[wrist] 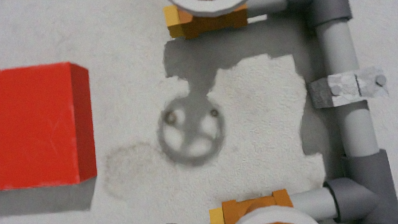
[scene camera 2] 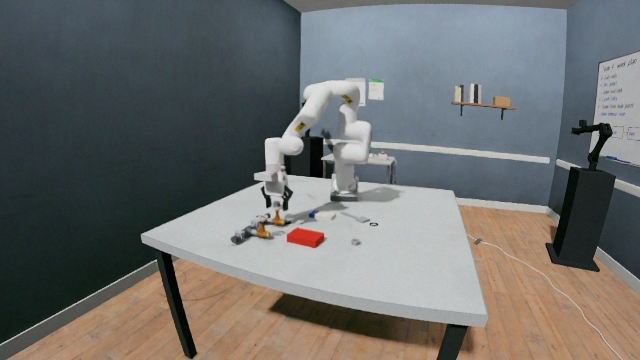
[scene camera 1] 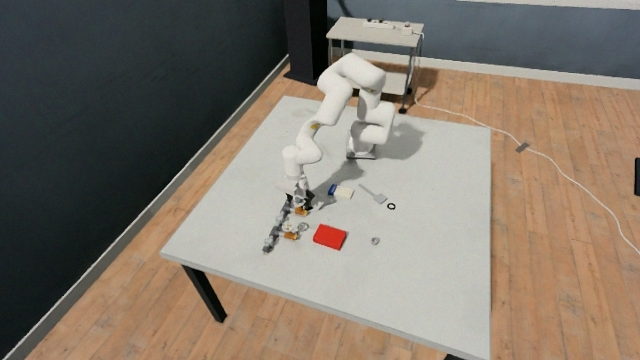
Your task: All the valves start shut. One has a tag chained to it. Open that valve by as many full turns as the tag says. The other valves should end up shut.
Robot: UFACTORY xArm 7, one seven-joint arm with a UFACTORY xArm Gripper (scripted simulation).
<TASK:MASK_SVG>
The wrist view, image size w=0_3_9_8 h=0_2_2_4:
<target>red block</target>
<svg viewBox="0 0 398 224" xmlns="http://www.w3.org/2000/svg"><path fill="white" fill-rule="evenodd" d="M88 70L70 63L0 71L0 192L80 185L97 177Z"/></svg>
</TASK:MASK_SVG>
